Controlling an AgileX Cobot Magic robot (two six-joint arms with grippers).
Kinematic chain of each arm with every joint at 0, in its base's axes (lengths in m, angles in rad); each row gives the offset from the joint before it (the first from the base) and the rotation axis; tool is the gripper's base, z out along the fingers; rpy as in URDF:
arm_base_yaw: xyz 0 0 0.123 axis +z
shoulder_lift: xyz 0 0 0 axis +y
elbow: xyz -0.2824 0 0.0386 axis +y
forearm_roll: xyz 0.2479 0 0.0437 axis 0.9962 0 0.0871
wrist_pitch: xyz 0 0 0 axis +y
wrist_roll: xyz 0.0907 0 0.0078 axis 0.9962 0 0.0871
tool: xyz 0 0 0 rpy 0 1.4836 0
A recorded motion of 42 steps. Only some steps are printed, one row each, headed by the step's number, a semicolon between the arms.
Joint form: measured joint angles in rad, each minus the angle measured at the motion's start. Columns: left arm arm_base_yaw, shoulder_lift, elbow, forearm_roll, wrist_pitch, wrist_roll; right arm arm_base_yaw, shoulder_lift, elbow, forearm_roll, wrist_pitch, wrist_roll.
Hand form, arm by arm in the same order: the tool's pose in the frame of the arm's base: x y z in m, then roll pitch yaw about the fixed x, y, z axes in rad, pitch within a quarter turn. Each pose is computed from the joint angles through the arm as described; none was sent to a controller.
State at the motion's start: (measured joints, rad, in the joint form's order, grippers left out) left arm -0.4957 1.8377 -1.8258 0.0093 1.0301 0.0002; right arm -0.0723 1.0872 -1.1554 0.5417 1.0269 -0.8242
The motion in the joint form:
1: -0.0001 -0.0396 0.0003 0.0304 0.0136 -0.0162; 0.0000 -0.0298 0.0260 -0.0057 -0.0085 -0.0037
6: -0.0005 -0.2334 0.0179 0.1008 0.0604 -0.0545; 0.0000 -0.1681 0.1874 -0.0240 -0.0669 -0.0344
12: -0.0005 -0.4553 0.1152 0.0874 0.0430 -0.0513; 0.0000 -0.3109 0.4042 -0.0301 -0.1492 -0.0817
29: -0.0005 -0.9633 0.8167 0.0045 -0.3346 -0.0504; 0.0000 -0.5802 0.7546 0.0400 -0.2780 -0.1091
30: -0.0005 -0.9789 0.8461 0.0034 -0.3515 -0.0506; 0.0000 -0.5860 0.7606 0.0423 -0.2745 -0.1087
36: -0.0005 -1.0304 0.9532 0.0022 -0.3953 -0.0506; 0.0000 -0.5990 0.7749 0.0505 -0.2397 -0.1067
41: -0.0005 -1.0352 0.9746 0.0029 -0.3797 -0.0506; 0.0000 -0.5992 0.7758 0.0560 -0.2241 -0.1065
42: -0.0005 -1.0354 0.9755 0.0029 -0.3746 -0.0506; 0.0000 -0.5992 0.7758 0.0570 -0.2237 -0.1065
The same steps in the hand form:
1: 0.3553 -0.1886 0.3670 3.1043 0.6419 2.6408; 0.1990 0.0253 0.3911 -3.0073 0.8694 -2.4379
6: 0.3078 -0.1565 0.4320 3.0472 0.7739 2.6499; 0.1675 0.0249 0.3695 -2.9259 0.8733 -2.3879
12: 0.2476 -0.1253 0.4735 3.0629 0.9155 2.6533; 0.1383 0.0244 0.3285 -2.8725 0.8588 -2.3583
29: 0.1492 -0.0798 0.3994 -3.0733 1.0961 2.7321; 0.0908 0.0276 0.2579 -2.8827 0.9238 -2.4151
30: 0.1469 -0.0787 0.3939 -3.0700 1.0990 2.7346; 0.0896 0.0280 0.2564 -2.8896 0.9234 -2.4189
36: 0.1390 -0.0745 0.3712 -3.0700 1.0872 2.7340; 0.0853 0.0300 0.2515 -2.9372 0.9085 -2.4388
41: 0.1377 -0.0738 0.3637 -3.0771 1.0552 2.7280; 0.0843 0.0309 0.2506 -2.9594 0.9028 -2.4477
42: 0.1374 -0.0736 0.3630 -3.0780 1.0494 2.7272; 0.0843 0.0310 0.2506 -2.9610 0.9032 -2.4487

